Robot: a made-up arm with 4 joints.
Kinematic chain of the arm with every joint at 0, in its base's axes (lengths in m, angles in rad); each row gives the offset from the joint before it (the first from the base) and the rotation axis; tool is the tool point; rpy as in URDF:
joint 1: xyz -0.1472 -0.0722 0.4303 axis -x
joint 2: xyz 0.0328 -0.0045 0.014 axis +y
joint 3: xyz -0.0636 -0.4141 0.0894 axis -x
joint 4: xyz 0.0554 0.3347 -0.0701 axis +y
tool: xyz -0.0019 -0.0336 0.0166 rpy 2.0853 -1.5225 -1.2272
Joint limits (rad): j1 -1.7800..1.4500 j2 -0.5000..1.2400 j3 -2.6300..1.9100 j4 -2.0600..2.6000
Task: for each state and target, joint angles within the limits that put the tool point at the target. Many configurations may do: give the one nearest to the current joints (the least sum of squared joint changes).
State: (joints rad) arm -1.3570 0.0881 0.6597 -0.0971
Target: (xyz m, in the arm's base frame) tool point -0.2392 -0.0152 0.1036
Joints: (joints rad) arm -1.3249 0.6330 1.0059 -0.1511
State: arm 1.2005 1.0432 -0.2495 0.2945
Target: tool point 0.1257 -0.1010 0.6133
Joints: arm 0.8816 1.2400 -0.7507 0.7845
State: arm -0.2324 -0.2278 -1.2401 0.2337
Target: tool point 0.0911 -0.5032 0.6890
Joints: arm -0.2186 0.5688 -1.5695 0.2651
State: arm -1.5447 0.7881 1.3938 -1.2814
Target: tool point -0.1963 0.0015 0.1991
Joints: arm -1.4209 0.4256 0.6439 -1.2273
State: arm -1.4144 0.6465 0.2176 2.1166
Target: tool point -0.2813 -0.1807 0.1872
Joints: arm -0.9587 1.2364 0.7870 2.1798
